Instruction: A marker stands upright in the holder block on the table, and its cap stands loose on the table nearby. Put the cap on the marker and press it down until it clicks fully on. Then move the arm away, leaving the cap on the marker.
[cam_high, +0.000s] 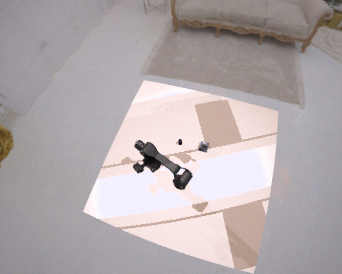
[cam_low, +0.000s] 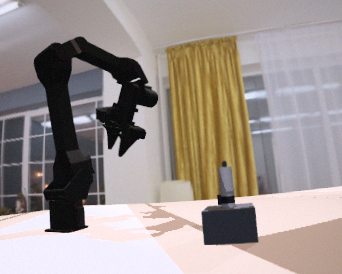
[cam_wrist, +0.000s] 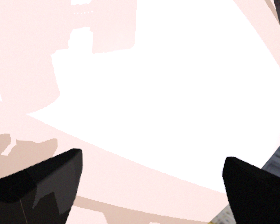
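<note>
My gripper tip is now 32 cm short of the dark cap, 13 cm to the left of it and 16 cm above it. Also, from my gripper tip: grey holder block: 33 cm ahead, 32 cm to the right, 16 cm below.
</note>
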